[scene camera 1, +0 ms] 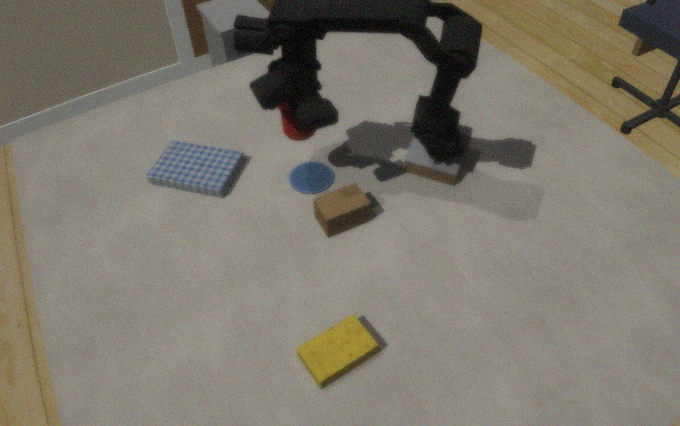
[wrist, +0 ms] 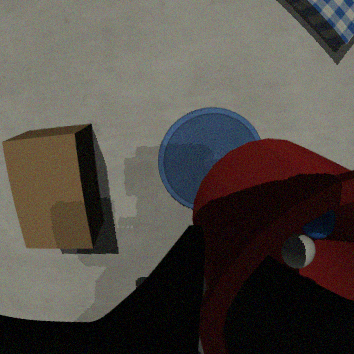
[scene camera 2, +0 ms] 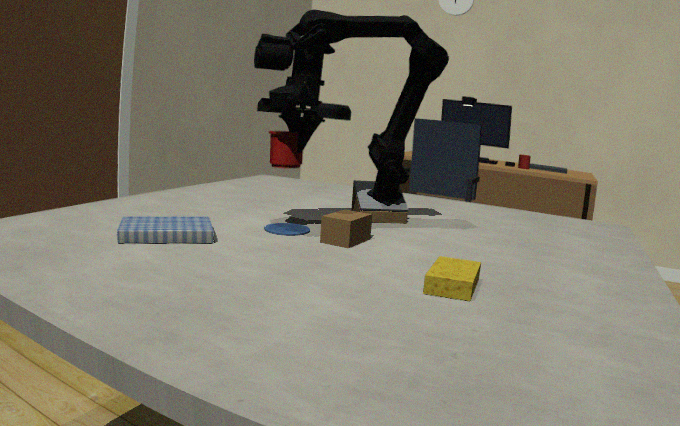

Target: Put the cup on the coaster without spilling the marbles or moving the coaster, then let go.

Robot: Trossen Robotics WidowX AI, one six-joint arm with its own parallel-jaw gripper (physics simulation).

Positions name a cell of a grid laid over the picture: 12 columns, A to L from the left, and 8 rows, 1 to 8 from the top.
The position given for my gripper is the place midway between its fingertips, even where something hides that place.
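There's a blue coaster (scene camera 1: F4) here, and the blue coaster is in the wrist view (wrist: G4) too. I can see a brown block (scene camera 1: F4) as well; you'd find the brown block in scene camera 2 (scene camera 2: G5) and in the wrist view (wrist: B5). As for my gripper (scene camera 1: F3), my gripper is also in scene camera 2 (scene camera 2: F3) and in the wrist view (wrist: G6).
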